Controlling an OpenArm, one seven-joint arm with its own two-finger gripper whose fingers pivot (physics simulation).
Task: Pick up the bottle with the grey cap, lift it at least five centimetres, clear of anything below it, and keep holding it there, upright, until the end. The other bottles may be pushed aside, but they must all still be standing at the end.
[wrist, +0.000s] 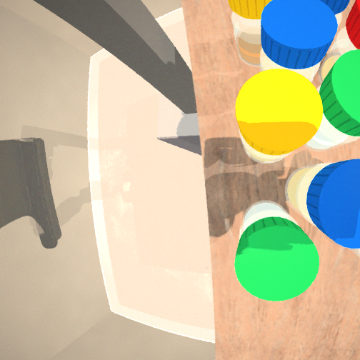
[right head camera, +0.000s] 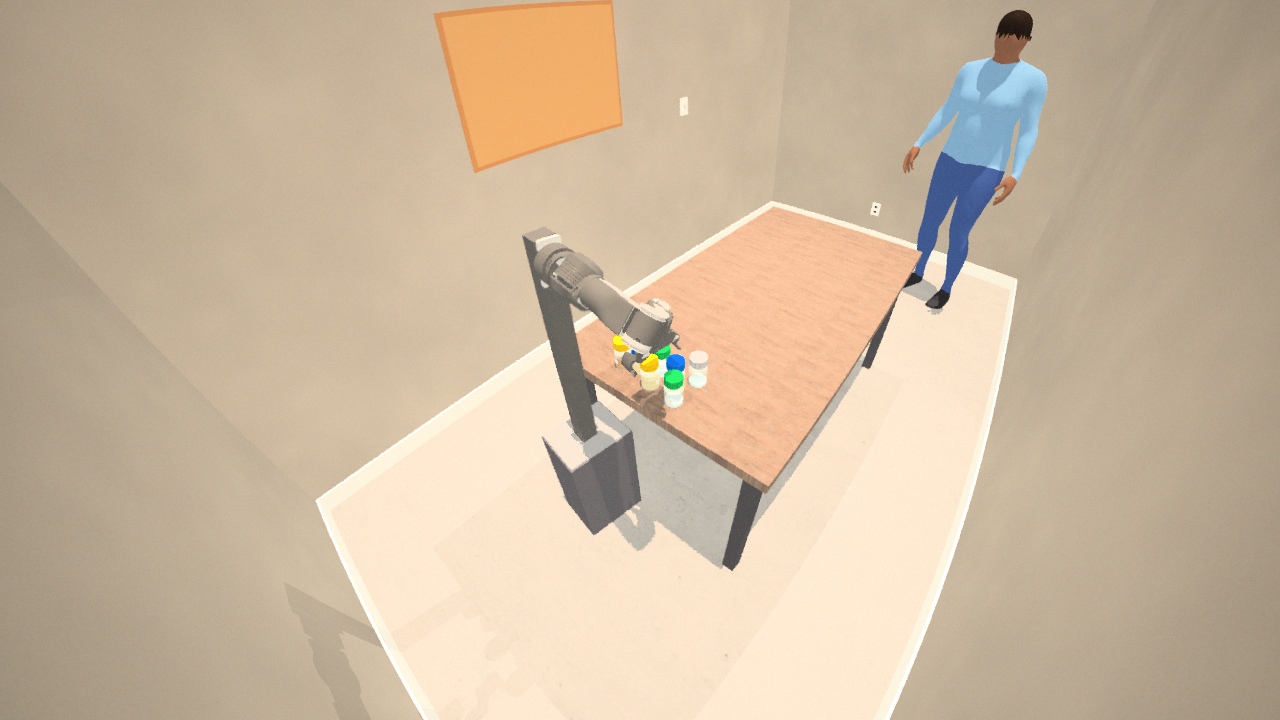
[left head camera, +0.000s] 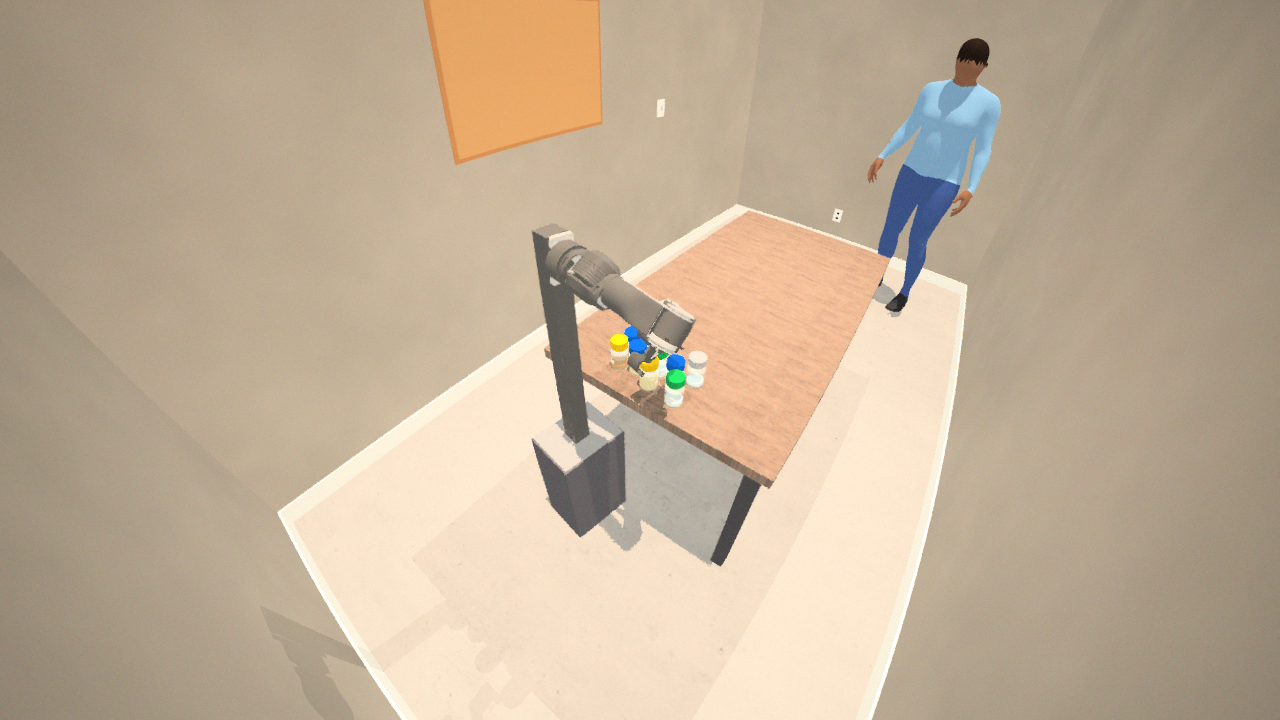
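Note:
The bottle with the grey cap (left head camera: 697,368) (right head camera: 698,368) stands upright on the table (left head camera: 778,286) (right head camera: 796,277), at the right end of the bottle group. It does not show in the wrist view. My gripper (right head camera: 654,351) is open above the group, left of the grey-capped bottle. One finger shows at the left of the wrist view; the arm partly hides the gripper in the left head camera view. A blue-capped bottle (left head camera: 675,363) (right head camera: 675,364) (wrist: 337,202) stands close beside the grey-capped one. A green-capped bottle (left head camera: 674,387) (right head camera: 673,388) (wrist: 277,260) stands nearer the table edge.
A yellow-capped bottle (left head camera: 648,374) (right head camera: 649,373) (wrist: 279,112) stands near the edge. Another green cap (wrist: 345,95), a blue cap (wrist: 299,30) and part of a red cap (wrist: 355,25) show beyond it. Another yellow-capped bottle (left head camera: 619,351) stands at the left. A person (left head camera: 939,134) stands past the table.

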